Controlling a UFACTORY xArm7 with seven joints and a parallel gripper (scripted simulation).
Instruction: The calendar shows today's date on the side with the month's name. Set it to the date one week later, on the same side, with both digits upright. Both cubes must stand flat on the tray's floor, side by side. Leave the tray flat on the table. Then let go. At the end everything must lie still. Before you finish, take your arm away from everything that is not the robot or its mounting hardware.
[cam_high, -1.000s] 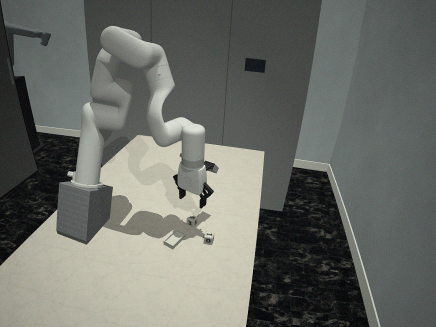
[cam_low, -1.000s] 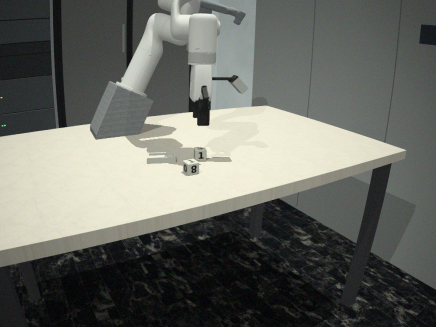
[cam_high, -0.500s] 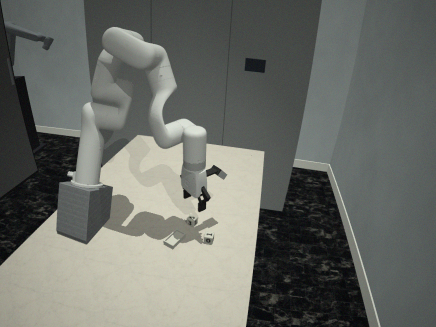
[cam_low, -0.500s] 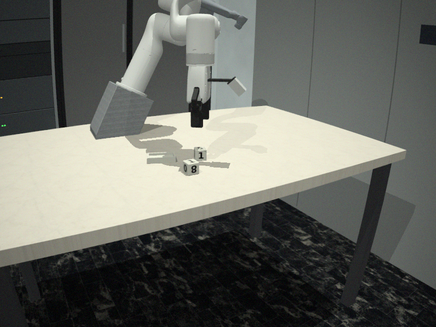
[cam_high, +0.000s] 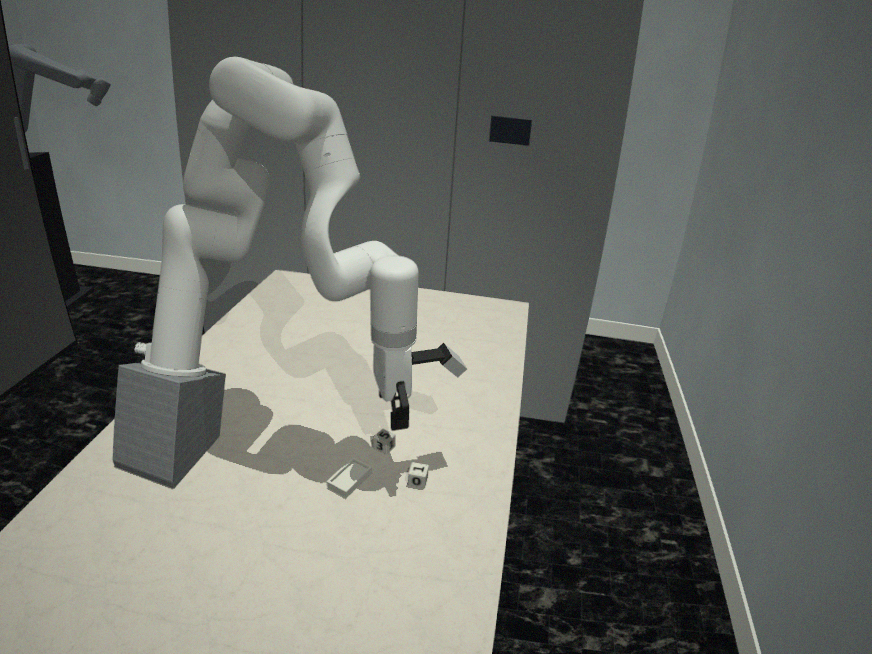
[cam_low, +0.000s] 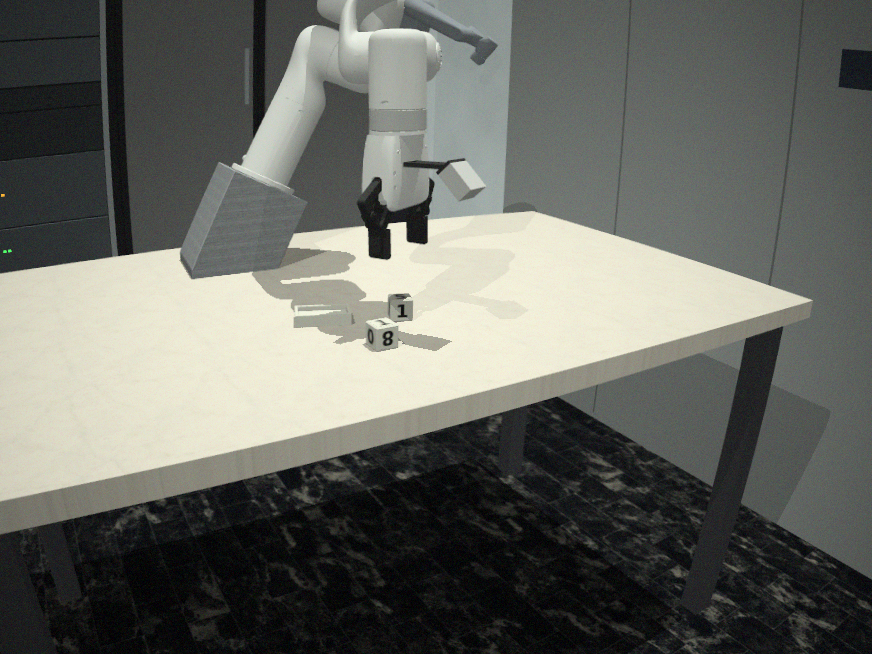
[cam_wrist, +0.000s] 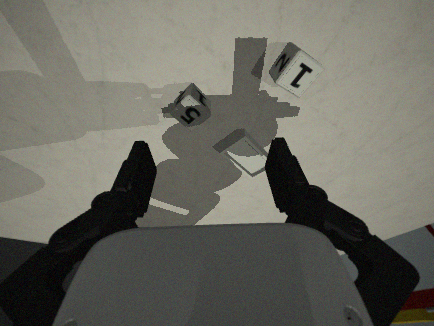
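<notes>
My hand is 10 cm above the digit cube, 7 cm to the left of it and 5 cm short of it. Round my hand: tray: 11 cm below, 8 cm to the right, 7 cm behind.
</notes>
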